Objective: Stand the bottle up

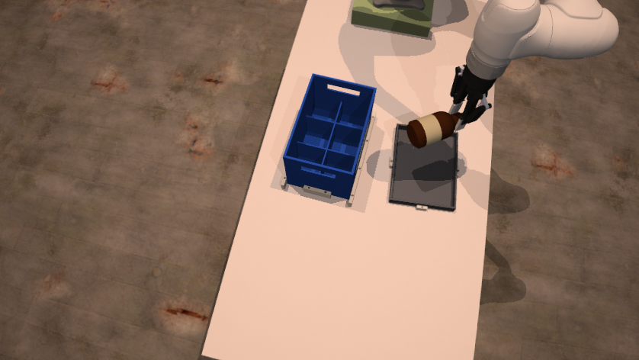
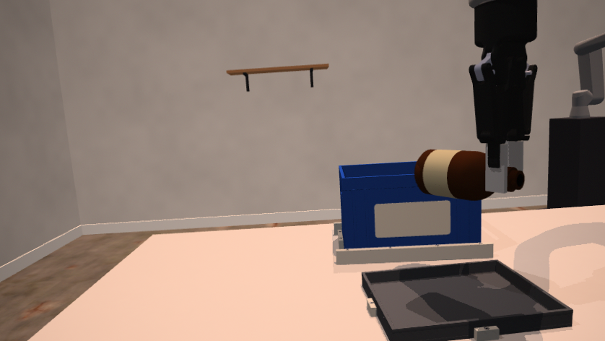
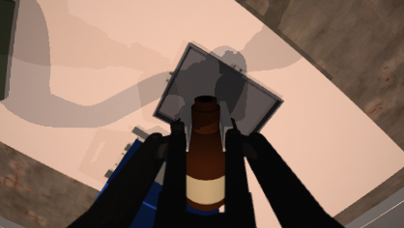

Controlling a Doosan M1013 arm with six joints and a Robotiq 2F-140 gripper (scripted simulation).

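Right now my hand is 20 mm short of the brown bottle, 50 mm to the left of it and 20 mm above it. The rest, counted from my hand: blue crate 10 mm behind, 330 mm to the right, 140 mm below; then dark grey tray 50 mm ahead, 50 mm to the right, 210 mm below.
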